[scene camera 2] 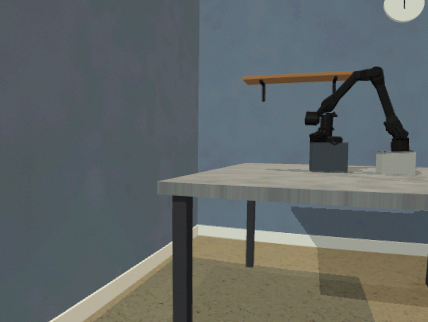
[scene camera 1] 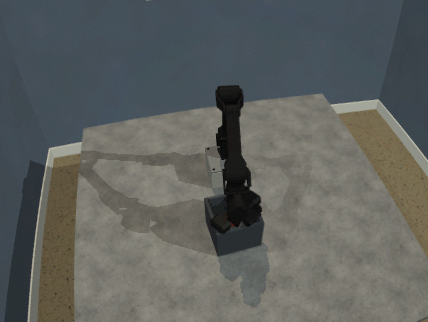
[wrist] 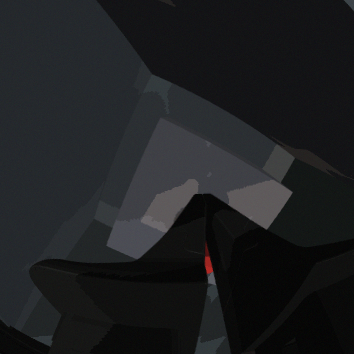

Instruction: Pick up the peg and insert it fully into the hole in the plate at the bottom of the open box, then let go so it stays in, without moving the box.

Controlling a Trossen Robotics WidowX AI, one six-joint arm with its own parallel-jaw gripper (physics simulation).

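Frame: origin at the arm's base, x back, y up, z left, level; millimetres.
Where they show: gripper, fingertip midpoint: (scene camera 1: 236, 226) (wrist: 201, 201); arm's base, link origin: (scene camera 2: 400, 151).
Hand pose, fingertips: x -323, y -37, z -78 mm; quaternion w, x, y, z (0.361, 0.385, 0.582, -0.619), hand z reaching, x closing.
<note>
Each offset is from my fingertips to the top centre of the thing.
The open dark grey box @(dx +17, dy +73, dz -7 mm) (scene camera 1: 241, 240) (scene camera 2: 328, 158) stands upright on the table. My gripper (scene camera 1: 237, 218) (scene camera 2: 326, 138) (wrist: 201, 201) points down into it, with its body at the rim. The fingers are shut, with nothing held between their tips, and the tips appear over the plate in the wrist view. The greyish plate @(dx +17, dy -4, dz -7 mm) (wrist: 175, 155) lies at the box's bottom; its hole is not visible, and the fingertips cover part of the plate. A red sliver, apparently the peg @(dx +18, dy +24, dz -8 mm) (scene camera 1: 232, 225) (wrist: 208, 262), shows through the narrow gap behind the fingertips. The rest of it is hidden, so its pose cannot be told.
The box's inner wall (wrist: 55, 100) rises close beside the fingers. A white block (scene camera 1: 215, 162) (scene camera 2: 395, 164) stands behind the box under the arm's base. The grey table (scene camera 1: 150, 280) (scene camera 2: 250, 192) carries both. A wooden shelf (scene camera 2: 295, 78) hangs on the wall behind the arm.
</note>
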